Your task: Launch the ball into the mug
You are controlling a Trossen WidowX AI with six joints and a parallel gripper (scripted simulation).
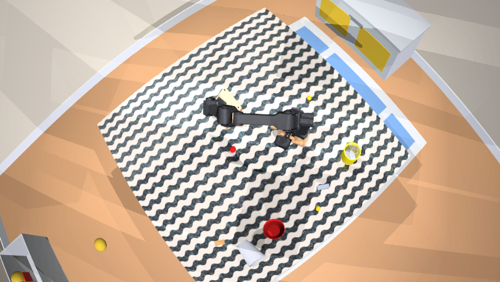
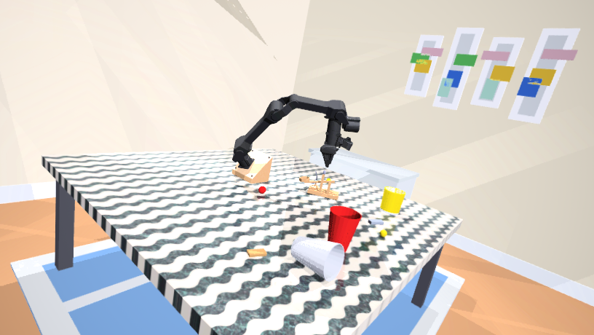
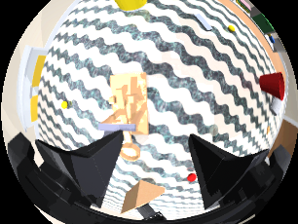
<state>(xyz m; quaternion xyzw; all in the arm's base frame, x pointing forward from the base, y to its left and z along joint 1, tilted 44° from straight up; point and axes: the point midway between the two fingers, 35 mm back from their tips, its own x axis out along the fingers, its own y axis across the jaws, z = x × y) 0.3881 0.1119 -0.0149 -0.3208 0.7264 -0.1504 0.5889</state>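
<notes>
The red ball is 200 mm to the right of my gripper tip, 180 mm behind it and 140 mm below it. Round my gripper tip: yellow mug: 270 mm ahead, 170 mm to the left, 120 mm below; grey block: 270 mm ahead, 150 mm below, 40 mm to the right; wooden catapult: 100 mm below, 60 mm behind, 50 mm to the left.
</notes>
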